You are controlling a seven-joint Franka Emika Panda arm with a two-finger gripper.
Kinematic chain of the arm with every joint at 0, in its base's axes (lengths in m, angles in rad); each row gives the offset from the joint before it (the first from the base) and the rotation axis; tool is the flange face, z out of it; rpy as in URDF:
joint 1: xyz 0 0 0.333 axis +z
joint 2: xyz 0 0 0 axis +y
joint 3: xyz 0 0 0.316 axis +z
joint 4: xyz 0.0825 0 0 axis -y
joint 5: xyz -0.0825 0 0.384 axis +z
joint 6: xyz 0 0 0 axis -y
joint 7: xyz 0.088 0 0 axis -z
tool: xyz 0 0 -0.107 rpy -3.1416 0 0
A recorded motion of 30 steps. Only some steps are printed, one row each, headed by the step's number.
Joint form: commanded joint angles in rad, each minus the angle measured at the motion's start. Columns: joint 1, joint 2, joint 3, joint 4, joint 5, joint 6, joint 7.
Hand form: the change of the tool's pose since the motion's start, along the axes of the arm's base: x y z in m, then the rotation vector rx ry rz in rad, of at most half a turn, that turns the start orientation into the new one. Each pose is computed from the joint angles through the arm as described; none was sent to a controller.
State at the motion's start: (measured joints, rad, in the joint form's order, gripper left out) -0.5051 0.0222 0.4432 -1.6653 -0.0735 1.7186 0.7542
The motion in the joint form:
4: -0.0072 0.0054 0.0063 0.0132 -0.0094 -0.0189 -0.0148
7: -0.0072 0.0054 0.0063 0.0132 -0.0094 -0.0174 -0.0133
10: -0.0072 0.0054 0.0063 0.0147 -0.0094 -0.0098 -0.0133
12: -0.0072 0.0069 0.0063 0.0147 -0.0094 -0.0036 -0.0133
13: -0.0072 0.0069 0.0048 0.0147 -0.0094 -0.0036 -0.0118
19: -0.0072 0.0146 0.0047 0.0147 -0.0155 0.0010 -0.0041
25: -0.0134 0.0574 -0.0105 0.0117 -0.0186 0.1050 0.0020
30: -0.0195 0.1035 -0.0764 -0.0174 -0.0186 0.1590 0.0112
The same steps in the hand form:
4: -0.0001 -0.0022 0.0019 -0.0067 0.0119 0.0135
7: 0.0001 -0.0022 0.0021 -0.0068 0.0103 0.0121
10: 0.0010 -0.0022 0.0035 -0.0073 0.0012 0.0126
12: 0.0020 -0.0024 0.0033 -0.0070 -0.0037 0.0130
13: 0.0019 -0.0032 0.0033 -0.0070 -0.0037 0.0100
19: 0.0040 -0.0048 -0.0003 -0.0092 -0.0017 0.0032
25: 0.0221 -0.0224 -0.0150 0.0019 -0.0648 -0.0173
30: 0.0278 -0.0681 -0.0514 0.0150 -0.0467 -0.0947

